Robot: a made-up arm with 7 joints.
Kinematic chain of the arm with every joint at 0, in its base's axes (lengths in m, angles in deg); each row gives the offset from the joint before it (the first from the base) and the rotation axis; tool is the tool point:
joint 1: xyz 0 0 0.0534 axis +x
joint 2: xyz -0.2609 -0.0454 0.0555 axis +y
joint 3: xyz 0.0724 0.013 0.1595 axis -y
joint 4: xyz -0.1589 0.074 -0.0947 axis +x
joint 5: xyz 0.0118 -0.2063 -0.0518 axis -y
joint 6: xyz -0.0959 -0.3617 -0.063 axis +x
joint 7: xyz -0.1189 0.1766 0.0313 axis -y
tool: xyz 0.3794 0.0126 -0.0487
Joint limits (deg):
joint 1: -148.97..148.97
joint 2: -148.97..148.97
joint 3: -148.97..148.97
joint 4: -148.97..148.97
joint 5: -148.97..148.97
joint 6: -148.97..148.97
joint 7: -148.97..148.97
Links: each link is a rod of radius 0.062 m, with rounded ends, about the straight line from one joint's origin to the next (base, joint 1, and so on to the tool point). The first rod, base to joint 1, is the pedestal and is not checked.
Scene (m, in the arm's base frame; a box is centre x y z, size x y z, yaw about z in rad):
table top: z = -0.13
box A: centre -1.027 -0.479 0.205 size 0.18 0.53 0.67 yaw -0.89
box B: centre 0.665 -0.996 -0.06 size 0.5 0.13 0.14 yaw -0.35
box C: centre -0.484 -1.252 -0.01 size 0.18 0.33 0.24 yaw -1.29
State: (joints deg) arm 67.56 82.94 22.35 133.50 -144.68 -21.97 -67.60
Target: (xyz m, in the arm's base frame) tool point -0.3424 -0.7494 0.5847
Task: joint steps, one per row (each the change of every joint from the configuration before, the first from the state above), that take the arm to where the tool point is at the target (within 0.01 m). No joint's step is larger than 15 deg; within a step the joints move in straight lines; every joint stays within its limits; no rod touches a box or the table.
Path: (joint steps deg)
1: -11.00 4.79 -5.64 -3.73 14.84 -6.15 2.83
2: -11.00 4.80 -5.64 -3.74 14.85 -6.14 2.83
3: -11.00 4.79 -5.63 -3.73 14.84 -6.15 2.84
4: 12.00 2.17 -8.36 4.41 -3.30 -2.91 -3.62
5: 12.00 2.17 -8.36 4.40 -3.29 -2.90 -3.62
6: 12.00 2.17 -8.36 4.41 -3.30 -2.91 -3.62
7: 12.00 2.17 -8.36 4.41 -3.30 -2.90 -3.62

